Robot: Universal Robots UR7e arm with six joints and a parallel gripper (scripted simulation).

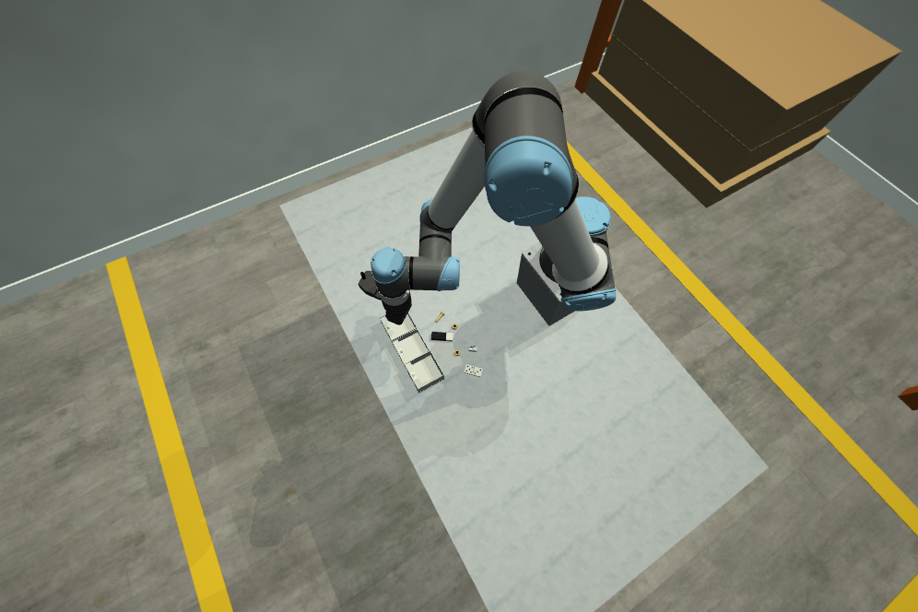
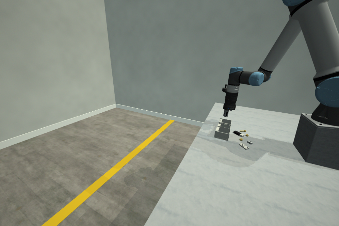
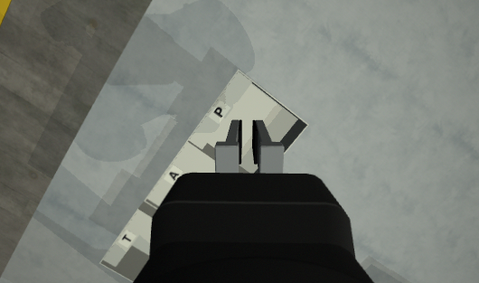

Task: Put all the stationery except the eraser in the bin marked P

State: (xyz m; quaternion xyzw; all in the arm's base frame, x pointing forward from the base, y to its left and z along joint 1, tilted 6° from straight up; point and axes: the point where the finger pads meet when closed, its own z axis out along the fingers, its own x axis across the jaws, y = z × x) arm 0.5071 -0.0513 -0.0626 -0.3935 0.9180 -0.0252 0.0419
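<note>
Right now the bin is 90 mm to the left of my hand, 70 mm below it and 20 mm behind it. From my hand the other things lie so: grey pencil sharpener: 190 mm behind, 140 mm to the left, 90 mm below; black-and-white eraser: 130 mm behind, 90 mm below, 80 mm to the left; brass bolt: 140 mm behind, 90 mm below, 10 mm to the left.
</note>
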